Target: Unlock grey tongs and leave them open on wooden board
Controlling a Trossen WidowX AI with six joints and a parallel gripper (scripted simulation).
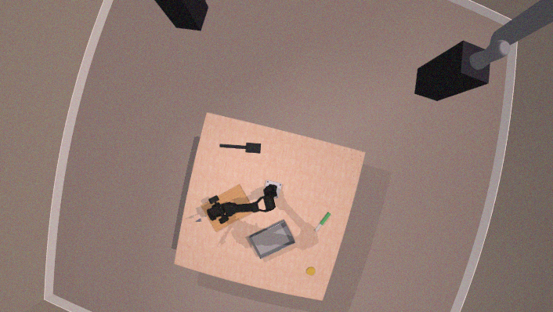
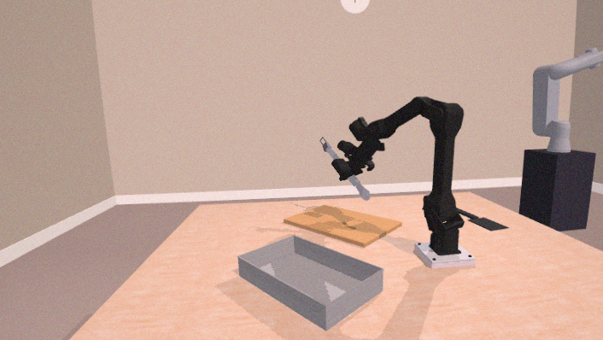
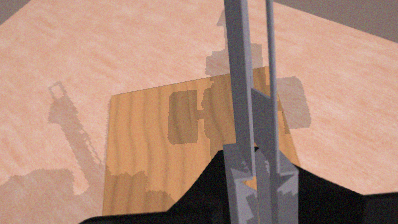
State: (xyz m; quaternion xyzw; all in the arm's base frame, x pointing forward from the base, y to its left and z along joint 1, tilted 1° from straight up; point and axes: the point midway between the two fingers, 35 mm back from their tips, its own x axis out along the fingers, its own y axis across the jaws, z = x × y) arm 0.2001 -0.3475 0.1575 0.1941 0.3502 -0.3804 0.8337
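Now: the wooden board 150 mm below my gripper tip, 50 mm to the left of it and 10 mm ahead of it. The rest, counted from my gripper tip: grey roasting tin (450 mm to the left, 170 mm ahead, 130 mm below); yellow lock (80 mm above, 30 mm to the right, 20 mm ahead); black spatula (480 mm behind, 150 mm below, 70 mm to the left).
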